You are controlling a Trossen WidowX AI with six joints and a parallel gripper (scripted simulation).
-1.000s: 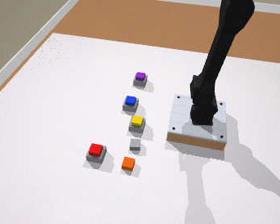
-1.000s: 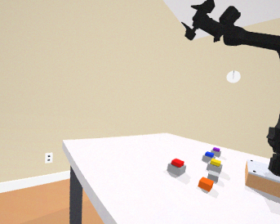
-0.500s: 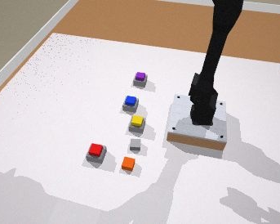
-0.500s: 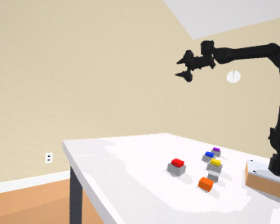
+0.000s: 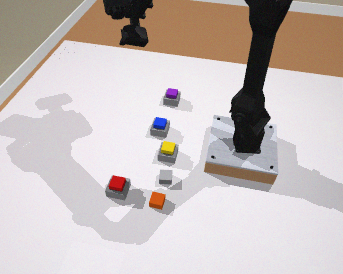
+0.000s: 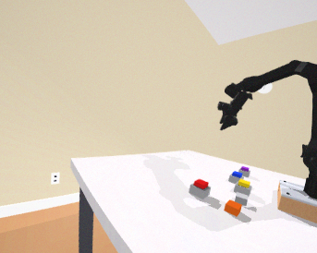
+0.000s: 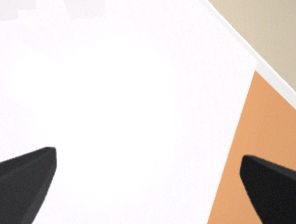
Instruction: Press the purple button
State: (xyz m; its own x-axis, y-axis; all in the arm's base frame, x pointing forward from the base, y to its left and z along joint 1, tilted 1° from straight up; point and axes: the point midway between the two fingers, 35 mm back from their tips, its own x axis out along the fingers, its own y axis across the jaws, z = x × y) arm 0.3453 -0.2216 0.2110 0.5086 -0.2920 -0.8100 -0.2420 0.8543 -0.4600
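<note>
The purple button lies 19 cm below my gripper tip, 15 cm behind it and 2 cm to the left of it. From my gripper tip the other things lie so: blue button (19 cm below, 16 cm to the left, 13 cm behind); red button (37 cm to the left, 19 cm below, 4 cm behind); yellow button (25 cm to the left, 19 cm below, 15 cm behind).
</note>
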